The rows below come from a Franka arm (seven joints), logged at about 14 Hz.
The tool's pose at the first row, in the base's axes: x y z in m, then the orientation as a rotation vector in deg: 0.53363 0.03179 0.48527 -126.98 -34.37 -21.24
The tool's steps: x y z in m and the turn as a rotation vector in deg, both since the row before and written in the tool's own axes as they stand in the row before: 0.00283 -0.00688 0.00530 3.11 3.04 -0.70; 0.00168 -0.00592 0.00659 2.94 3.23 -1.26; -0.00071 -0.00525 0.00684 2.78 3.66 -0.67; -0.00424 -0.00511 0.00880 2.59 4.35 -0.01; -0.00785 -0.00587 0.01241 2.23 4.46 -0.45
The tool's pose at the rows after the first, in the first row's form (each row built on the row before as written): 0.53273 0.04062 0.48742 -122.90 -33.72 -23.69; 0.53146 0.04951 0.48825 -118.77 -33.53 -26.62; 0.52859 0.05766 0.48783 -114.71 -32.42 -29.60; 0.52331 0.06690 0.48495 -110.65 -30.17 -32.81; 0.51561 0.07968 0.47970 -106.74 -28.22 -36.41
